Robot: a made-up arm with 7 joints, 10 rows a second.
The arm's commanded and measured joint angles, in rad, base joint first. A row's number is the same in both.
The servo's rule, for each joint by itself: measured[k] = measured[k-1] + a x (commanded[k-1-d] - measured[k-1]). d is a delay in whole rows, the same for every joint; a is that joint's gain. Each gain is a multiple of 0.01, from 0.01 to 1. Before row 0 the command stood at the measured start. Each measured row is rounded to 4 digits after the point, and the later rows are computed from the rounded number. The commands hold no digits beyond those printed.
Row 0, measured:
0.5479, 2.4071, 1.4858, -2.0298, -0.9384, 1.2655, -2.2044
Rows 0 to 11, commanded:
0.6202, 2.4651, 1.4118, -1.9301, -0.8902, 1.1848, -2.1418
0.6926, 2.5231, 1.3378, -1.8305, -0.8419, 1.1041, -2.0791
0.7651, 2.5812, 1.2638, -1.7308, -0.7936, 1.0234, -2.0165
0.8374, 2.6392, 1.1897, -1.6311, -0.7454, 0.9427, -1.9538
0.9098, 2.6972, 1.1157, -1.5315, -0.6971, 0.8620, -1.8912
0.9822, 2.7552, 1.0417, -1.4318, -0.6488, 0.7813, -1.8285
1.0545, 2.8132, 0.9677, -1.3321, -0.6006, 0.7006, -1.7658
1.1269, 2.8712, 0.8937, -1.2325, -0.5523, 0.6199, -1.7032
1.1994, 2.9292, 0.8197, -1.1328, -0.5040, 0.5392, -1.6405
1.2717, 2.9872, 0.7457, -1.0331, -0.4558, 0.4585, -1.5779
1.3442, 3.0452, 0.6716, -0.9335, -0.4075, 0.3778, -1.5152
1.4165, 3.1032, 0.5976, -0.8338, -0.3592, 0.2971, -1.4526
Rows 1 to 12, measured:
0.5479, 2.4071, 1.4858, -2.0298, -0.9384, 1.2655, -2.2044
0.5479, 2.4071, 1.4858, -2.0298, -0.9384, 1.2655, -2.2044
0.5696, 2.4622, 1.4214, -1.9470, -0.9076, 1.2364, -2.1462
0.6065, 2.5201, 1.3487, -1.8503, -0.8656, 1.1888, -2.0838
0.6541, 2.5781, 1.2748, -1.7511, -0.8195, 1.1293, -2.0212
0.7091, 2.6361, 1.2008, -1.6515, -0.7721, 1.0621, -1.9585
0.7693, 2.6941, 1.1268, -1.5519, -0.7241, 0.9901, -1.8959
0.8332, 2.7521, 1.0528, -1.4522, -0.6759, 0.9149, -1.8332
0.8996, 2.8101, 0.9788, -1.3525, -0.6277, 0.8378, -1.7705
0.9678, 2.8681, 0.9048, -1.2529, -0.5794, 0.7594, -1.7079
1.0373, 2.9261, 0.8308, -1.1532, -0.5311, 0.6801, -1.6452
1.1076, 2.9841, 0.7568, -1.0535, -0.4829, 0.6003, -1.5826
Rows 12 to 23, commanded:
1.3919, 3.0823, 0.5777, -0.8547, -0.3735, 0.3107, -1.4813
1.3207, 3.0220, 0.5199, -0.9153, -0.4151, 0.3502, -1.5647
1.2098, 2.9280, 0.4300, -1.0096, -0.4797, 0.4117, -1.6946
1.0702, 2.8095, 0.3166, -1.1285, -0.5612, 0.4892, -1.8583
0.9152, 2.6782, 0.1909, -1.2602, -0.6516, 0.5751, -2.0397
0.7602, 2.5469, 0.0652, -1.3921, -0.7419, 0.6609, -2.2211
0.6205, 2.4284, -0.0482, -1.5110, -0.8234, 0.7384, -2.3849
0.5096, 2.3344, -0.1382, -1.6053, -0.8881, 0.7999, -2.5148
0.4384, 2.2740, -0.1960, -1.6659, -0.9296, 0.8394, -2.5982
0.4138, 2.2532, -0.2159, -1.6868, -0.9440, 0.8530, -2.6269
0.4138, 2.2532, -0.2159, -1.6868, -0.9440, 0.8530, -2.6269
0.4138, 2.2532, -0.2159, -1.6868, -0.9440, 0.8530, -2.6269
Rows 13 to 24, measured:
1.1786, 3.0421, 0.6827, -0.9539, -0.4346, 0.5202, -1.5199
1.2500, 3.1001, 0.6087, -0.8542, -0.3863, 0.4399, -1.4573
1.2926, 3.0832, 0.5817, -0.8546, -0.3781, 0.3934, -1.4796
1.3010, 3.0251, 0.5279, -0.9050, -0.4018, 0.3778, -1.5587
1.2736, 2.9329, 0.4427, -0.9918, -0.4517, 0.3900, -1.6851
1.2126, 2.8157, 0.3330, -1.1053, -0.5218, 0.4257, -1.8462
1.1234, 2.6851, 0.2094, -1.2339, -0.6049, 0.4795, -2.0262
1.0144, 2.5538, 0.0839, -1.3652, -0.6926, 0.5448, -2.2075
0.8962, 2.4347, -0.0310, -1.4862, -0.7763, 0.6145, -2.3725
0.7802, 2.3394, -0.1243, -1.5851, -0.8479, 0.6812, -2.5048
0.6777, 2.2773, -0.1867, -1.6522, -0.9002, 0.7382, -2.5917
0.5985, 2.2544, -0.2121, -1.6809, -0.9282, 0.7795, -2.6244

